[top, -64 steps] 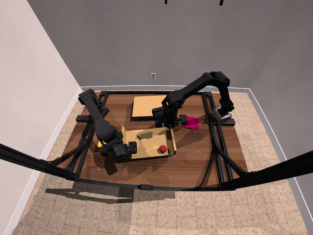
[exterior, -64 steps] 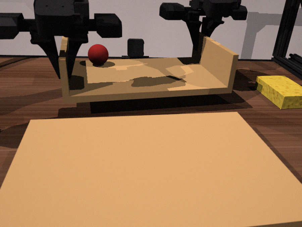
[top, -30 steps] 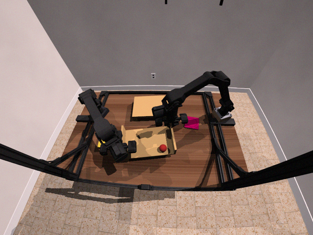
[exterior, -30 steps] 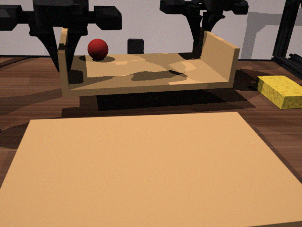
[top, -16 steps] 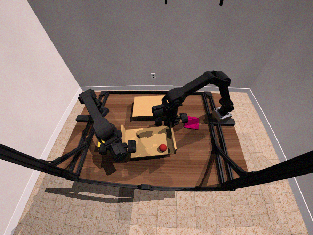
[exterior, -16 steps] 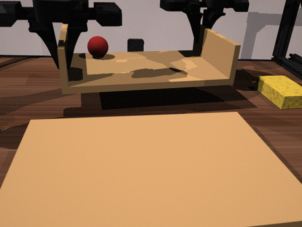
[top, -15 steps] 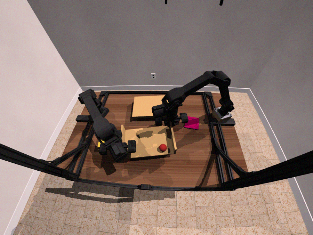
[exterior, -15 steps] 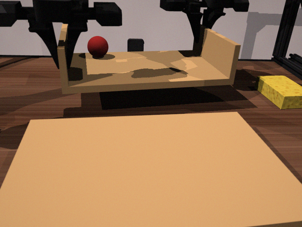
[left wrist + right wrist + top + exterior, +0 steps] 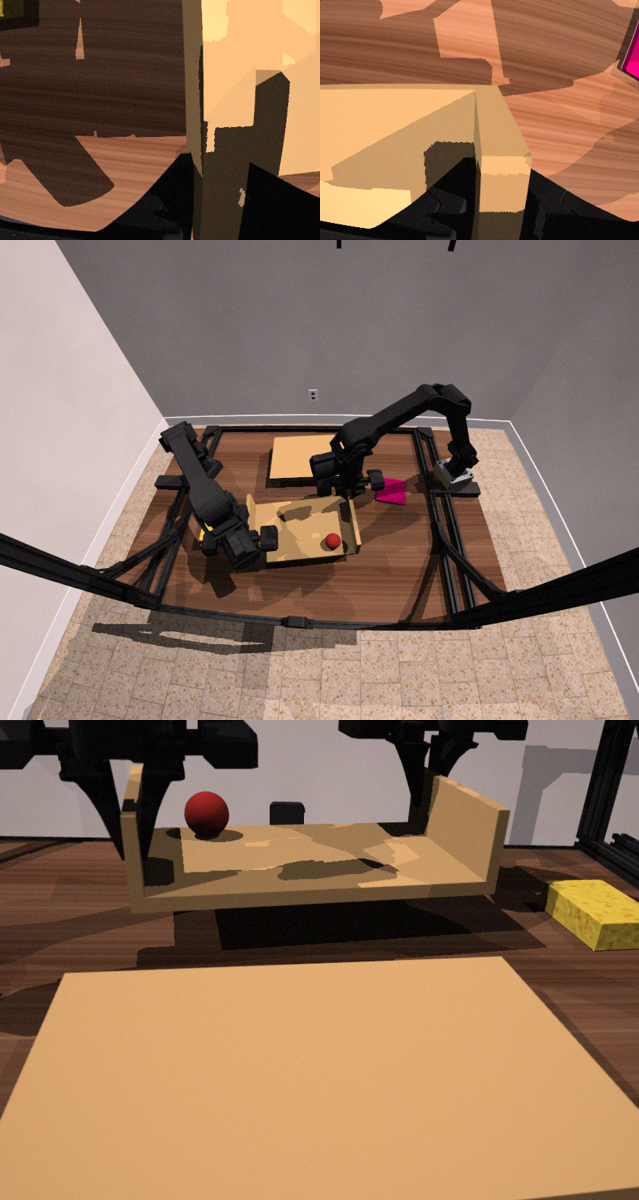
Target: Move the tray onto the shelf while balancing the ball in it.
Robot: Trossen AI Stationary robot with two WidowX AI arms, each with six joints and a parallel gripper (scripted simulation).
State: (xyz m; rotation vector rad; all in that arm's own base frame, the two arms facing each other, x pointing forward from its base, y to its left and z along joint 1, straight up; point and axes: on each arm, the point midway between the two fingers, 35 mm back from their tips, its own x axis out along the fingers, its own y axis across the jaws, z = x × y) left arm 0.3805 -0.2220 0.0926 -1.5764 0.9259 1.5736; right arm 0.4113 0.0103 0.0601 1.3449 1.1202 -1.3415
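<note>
My right hand is 140 mm past the red ball, 40 mm to the right of it and 40 mm above it. From my right hand the other things lie so: tan tray 130 mm to the left, 90 mm behind, 50 mm below; yellow sponge 440 mm to the left, 110 mm below, 90 mm behind; magenta square object 160 mm to the right, 120 mm below, 90 mm ahead.
</note>
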